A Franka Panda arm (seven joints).
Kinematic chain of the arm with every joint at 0, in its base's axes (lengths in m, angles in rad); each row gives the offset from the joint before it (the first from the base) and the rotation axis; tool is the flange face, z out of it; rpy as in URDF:
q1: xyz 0 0 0.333 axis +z
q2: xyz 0 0 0 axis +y
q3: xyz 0 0 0.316 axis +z
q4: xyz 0.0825 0 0 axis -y
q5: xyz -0.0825 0 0.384 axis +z
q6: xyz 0 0 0 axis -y
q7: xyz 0.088 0 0 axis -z
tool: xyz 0 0 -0.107 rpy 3.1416 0 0
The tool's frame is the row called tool.
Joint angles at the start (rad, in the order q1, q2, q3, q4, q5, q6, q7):
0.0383, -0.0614, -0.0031, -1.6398, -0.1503, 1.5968, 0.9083
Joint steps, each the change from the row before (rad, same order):
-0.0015, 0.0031, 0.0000, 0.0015, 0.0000, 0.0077, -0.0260
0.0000, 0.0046, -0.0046, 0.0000, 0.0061, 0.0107, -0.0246
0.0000, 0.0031, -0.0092, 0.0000, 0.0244, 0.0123, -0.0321
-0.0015, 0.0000, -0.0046, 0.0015, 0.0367, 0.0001, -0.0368
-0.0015, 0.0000, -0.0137, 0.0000, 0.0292, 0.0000, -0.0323
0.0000, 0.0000, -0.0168, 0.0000, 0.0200, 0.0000, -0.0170
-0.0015, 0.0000, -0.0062, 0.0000, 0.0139, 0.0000, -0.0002
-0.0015, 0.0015, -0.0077, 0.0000, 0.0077, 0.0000, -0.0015
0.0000, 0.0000, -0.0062, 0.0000, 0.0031, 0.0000, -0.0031
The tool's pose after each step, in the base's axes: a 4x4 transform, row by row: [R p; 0 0 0 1], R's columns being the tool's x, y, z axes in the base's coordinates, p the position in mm. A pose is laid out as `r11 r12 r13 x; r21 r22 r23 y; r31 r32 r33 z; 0 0 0 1`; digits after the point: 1 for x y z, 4 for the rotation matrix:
0.6615 -0.7494 0.0296 539.5; -0.7384 -0.6578 -0.1486 2.6; 0.1308 0.0764 -0.9885 628.6; 0 0 0 1
0.6768 -0.7354 0.0349 542.0; -0.7250 -0.6739 -0.1422 0.9; 0.1281 0.0709 -0.9892 627.0; 0 0 0 1
0.6934 -0.7193 0.0423 544.1; -0.7115 -0.6927 -0.1177 -1.6; 0.1139 0.0515 -0.9922 626.1; 0 0 0 1
0.7147 -0.6982 0.0426 544.1; -0.6940 -0.7154 -0.0812 -1.2; 0.0871 0.0285 -0.9958 626.4; 0 0 0 1
0.7263 -0.6862 0.0413 544.0; -0.6843 -0.7274 -0.0521 -6.7; 0.0658 0.0095 -0.9978 626.2; 0 0 0 1
0.7262 -0.6863 0.0408 543.8; -0.6855 -0.7273 -0.0320 -14.1; 0.0516 -0.0047 -0.9987 626.1; 0 0 0 1
0.7209 -0.6918 0.0409 543.8; -0.6918 -0.7219 -0.0181 -16.9; 0.0420 -0.0152 -0.9990 626.0; 0 0 0 1
0.7155 -0.6975 0.0394 544.0; -0.6977 -0.7163 -0.0104 -21.3; 0.0355 -0.0201 -0.9992 625.2; 0 0 0 1
0.7133 -0.6997 0.0395 543.9; -0.7001 -0.7141 -0.0073 -24.4; 0.0333 -0.0225 -0.9992 625.2; 0 0 0 1

